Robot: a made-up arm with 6 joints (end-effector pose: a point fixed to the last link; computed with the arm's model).
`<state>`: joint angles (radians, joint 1 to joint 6).
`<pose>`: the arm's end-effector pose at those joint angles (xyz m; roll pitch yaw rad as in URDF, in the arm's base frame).
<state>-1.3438 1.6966 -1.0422 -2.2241 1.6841 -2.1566</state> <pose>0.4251 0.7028 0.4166 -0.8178 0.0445 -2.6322</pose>
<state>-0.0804 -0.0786 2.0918 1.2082 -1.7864 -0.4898</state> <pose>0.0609 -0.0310 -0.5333 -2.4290 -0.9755 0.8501</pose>
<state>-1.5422 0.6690 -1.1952 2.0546 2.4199 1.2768</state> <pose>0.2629 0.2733 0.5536 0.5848 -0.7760 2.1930</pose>
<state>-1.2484 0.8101 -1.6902 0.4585 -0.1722 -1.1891</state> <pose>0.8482 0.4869 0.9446 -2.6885 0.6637 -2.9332</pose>
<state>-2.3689 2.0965 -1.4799 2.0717 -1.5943 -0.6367</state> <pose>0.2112 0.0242 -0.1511 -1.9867 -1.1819 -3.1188</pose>
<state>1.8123 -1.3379 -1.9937 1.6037 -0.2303 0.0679</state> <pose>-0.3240 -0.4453 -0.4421 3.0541 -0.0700 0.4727</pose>
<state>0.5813 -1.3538 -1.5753 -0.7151 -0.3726 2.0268</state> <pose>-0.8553 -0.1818 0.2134 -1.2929 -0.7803 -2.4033</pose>
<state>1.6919 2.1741 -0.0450 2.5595 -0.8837 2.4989</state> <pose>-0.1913 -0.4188 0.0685 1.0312 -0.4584 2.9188</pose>
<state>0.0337 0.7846 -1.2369 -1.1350 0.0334 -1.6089</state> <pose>-0.2806 1.1636 0.0895 -1.2823 0.0863 -1.2468</pose>
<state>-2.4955 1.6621 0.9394 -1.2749 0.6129 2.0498</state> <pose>-0.0707 -0.8216 0.4646 -0.9944 -0.2519 -0.9544</pose>
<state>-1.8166 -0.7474 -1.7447 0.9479 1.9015 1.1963</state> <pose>-0.2418 0.3386 0.7871 -1.4367 0.2736 1.1458</pose>
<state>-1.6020 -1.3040 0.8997 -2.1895 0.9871 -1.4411</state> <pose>-0.6272 -0.0013 -0.0421 2.4604 -0.1467 0.3953</pose>
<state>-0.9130 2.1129 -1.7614 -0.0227 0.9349 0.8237</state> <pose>0.7965 0.3720 -0.1472 1.3824 1.4763 2.2854</pose>
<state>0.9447 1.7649 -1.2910 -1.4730 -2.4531 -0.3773</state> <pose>0.1250 0.2140 -0.0908 -0.0820 -0.0227 0.0307</pose>
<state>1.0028 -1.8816 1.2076 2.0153 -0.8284 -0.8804</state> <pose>0.0698 0.0601 -0.5880 -2.7492 -1.2619 -2.7148</pose>
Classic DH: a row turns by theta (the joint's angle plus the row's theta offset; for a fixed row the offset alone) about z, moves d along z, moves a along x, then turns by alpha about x. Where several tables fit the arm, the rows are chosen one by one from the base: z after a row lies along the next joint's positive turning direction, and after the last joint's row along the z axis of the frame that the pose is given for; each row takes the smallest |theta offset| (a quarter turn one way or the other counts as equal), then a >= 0, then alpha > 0; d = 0 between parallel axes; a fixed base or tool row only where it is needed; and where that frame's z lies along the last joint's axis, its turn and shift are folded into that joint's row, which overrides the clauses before.
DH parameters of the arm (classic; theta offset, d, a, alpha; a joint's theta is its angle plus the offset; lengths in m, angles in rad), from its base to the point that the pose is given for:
base (fixed): -1.5708 0.174 0 1.5708
joint 1: 0 -0.037 -0.139 1.5708
joint 2: 0 0.159 -0.081 1.5708
joint 3: -1.5708 -0.135 0.238 1.5708
joint 4: 0 0.026 0.326 1.5708
joint 5: 0 0.085 0.373 1.5708
joint 6: 1.5708 0.012 0.12 1.5708
tool (fixed): 3.1416 -0.085 0 0

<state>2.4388 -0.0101 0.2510 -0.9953 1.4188 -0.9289</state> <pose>-0.5614 -0.3009 -0.3547 2.9422 -0.4012 1.0769</pose>
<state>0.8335 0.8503 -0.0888 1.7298 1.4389 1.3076</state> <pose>0.4595 0.1557 0.0482 -0.7494 0.7068 0.1350</pose>
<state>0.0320 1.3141 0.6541 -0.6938 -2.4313 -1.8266</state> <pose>-0.2204 0.2657 -0.0975 -0.0942 -0.7477 1.4627</pose>
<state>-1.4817 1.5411 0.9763 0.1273 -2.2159 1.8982</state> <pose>-0.3059 0.1288 0.3751 -0.1426 -0.3130 1.5722</pose>
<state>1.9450 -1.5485 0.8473 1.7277 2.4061 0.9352</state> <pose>0.0574 0.0998 -0.0604 1.5988 -0.6324 2.7388</pose>
